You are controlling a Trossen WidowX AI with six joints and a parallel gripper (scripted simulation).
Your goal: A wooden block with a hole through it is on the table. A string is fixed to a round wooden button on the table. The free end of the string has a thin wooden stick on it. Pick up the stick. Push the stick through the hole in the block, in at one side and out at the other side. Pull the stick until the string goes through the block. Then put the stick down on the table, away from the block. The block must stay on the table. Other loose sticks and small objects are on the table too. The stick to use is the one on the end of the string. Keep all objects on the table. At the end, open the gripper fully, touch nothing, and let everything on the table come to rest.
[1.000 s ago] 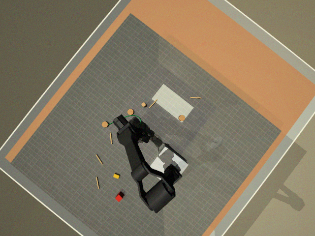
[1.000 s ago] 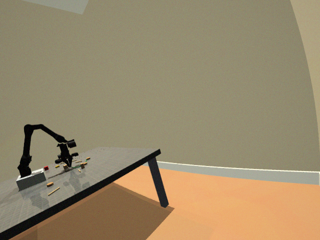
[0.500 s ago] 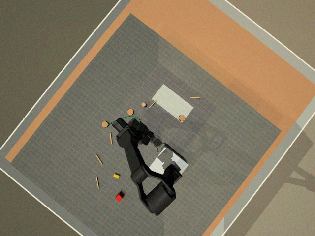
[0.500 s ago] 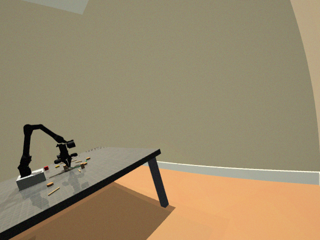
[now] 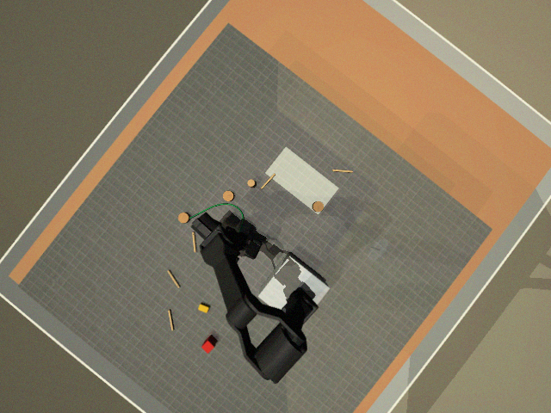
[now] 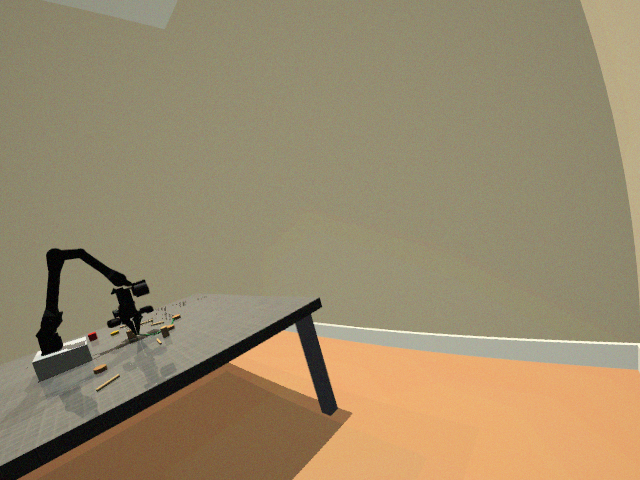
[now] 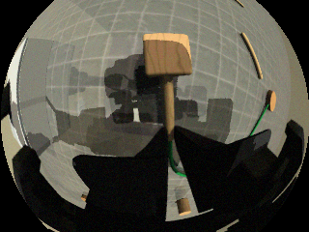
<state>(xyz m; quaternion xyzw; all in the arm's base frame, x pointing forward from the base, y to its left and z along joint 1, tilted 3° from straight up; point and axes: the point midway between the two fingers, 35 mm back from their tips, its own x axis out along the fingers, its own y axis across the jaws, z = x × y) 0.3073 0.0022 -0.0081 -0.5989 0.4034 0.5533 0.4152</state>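
Now: the wooden block 6 cm to the left of my gripper tip and 2 cm behind it. From my gripper tip the other things lie so: yellow cube 28 cm to the left, 10 cm behind, 1 cm below; then round button 19 cm ahead, 9 cm to the left, 1 cm below; then thin wooden stick 1 cm to the left.
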